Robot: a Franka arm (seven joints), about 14 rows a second.
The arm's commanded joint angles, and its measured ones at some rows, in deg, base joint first. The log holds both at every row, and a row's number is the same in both.
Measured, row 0: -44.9 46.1 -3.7 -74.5 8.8 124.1 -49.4
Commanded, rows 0 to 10: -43.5 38.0 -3.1 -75.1 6.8 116.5 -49.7; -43.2 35.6 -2.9 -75.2 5.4 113.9 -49.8; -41.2 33.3 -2.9 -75.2 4.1 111.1 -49.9; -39.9 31.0 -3.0 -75.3 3.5 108.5 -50.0; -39.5 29.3 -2.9 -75.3 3.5 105.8 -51.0; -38.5 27.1 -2.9 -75.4 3.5 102.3 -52.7; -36.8 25.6 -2.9 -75.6 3.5 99.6 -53.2; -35.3 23.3 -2.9 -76.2 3.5 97.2 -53.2; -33.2 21.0 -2.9 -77.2 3.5 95.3 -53.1; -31.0 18.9 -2.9 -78.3 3.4 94.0 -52.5; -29.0 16.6 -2.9 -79.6 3.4 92.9 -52.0
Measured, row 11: -32.6 22.4 -2.5 -74.4 4.3 94.3 -52.0
